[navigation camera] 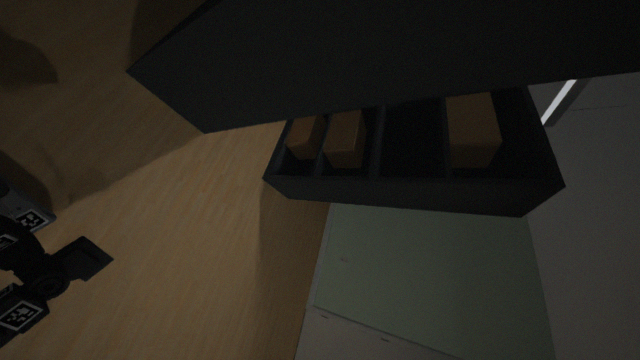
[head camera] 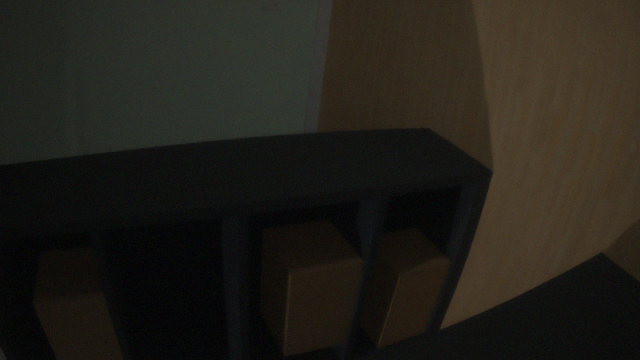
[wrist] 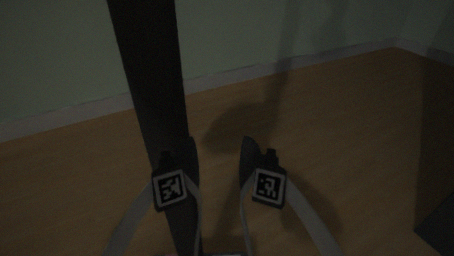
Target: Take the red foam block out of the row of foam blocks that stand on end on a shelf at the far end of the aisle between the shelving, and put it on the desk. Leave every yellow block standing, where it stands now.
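Places are measured from the robot's base along level axes (x back, y up, z left), in centimetres.
Pixels of known places: gripper, between the fingertips: [wrist: 218,154].
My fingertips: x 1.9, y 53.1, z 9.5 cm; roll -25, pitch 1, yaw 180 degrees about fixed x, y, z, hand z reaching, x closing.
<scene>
Behind a point stands the place of what it marks.
My gripper [wrist: 218,154] {z 9.5, x 1.9, y 53.1 cm} is open in the wrist view, its two fingertips apart with wood floor showing between them. Parts of the wrist show at the left edge of the navigation view. The red foam block, the yellow blocks and the desk cannot be made out in these dim views. A dark shelving unit [head camera: 300,160] {z -92.4, x -115.5, y 71.3 cm} [navigation camera: 400,192] {z -85.2, x -112.1, y 116.3 cm} holds large brown boxes in separate compartments: one box [head camera: 320,295] {z -55.5, x -144.8, y 68.6 cm} [navigation camera: 345,142] {z -57.7, x -140.3, y 72.9 cm}, another box [head camera: 410,290] {z -51.3, x -153.8, y 26.8 cm} [navigation camera: 305,135] {z -52.4, x -151.5, y 30.0 cm} beside it, and a third box [head camera: 75,300] {z -60.6, x -134.1, y 155.8 cm} [navigation camera: 472,130] {z -56.5, x -142.9, y 158.2 cm} beyond a dark compartment.
A second dark shelving surface [navigation camera: 300,60] {z 4.9, x -69.6, y 90.0 cm} stands closer, across the top of the navigation view. Wood floor [head camera: 550,150] {z -57.5, x -76.1, y 0.0 cm} [navigation camera: 200,240] {z -73.1, x -36.8, y 0.0 cm} [wrist: 320,125] {z 79.7, x -50.3, y 0.0 cm} lies beside the units. A green wall [head camera: 150,75] {z -214.6, x -173.0, y 114.2 cm} [navigation camera: 425,260] {z -224.0, x -153.4, y 140.4 cm} [wrist: 250,35] {z 130.2, x -20.5, y 27.9 cm} stands behind. A dark upright bar [wrist: 155,75] rises behind the left finger.
</scene>
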